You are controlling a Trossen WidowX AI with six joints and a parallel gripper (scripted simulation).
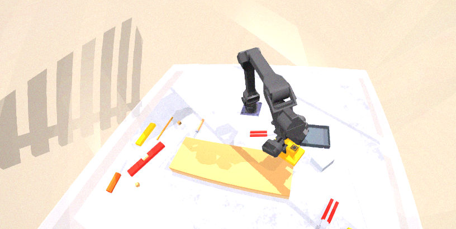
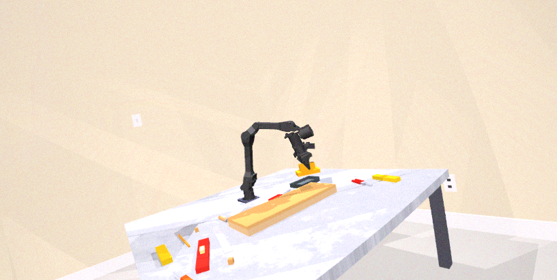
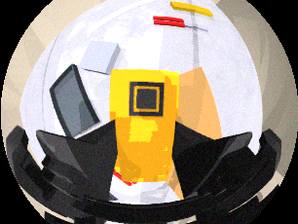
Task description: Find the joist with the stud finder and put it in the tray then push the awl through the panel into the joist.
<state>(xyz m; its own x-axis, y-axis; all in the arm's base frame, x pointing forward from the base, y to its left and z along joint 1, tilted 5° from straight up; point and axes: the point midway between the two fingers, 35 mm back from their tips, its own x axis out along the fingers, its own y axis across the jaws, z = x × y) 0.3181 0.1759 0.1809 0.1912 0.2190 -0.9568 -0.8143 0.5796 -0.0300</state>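
My gripper tip is 10 mm short of the square light, 20 mm to the right of it and 30 mm below it. The rest, counted from my gripper tip: dark tray: 150 mm behind, 120 mm to the left, 110 mm below; stud finder: 10 mm to the left, 20 mm above; grey block: 20 mm behind, 150 mm to the left, 110 mm below.
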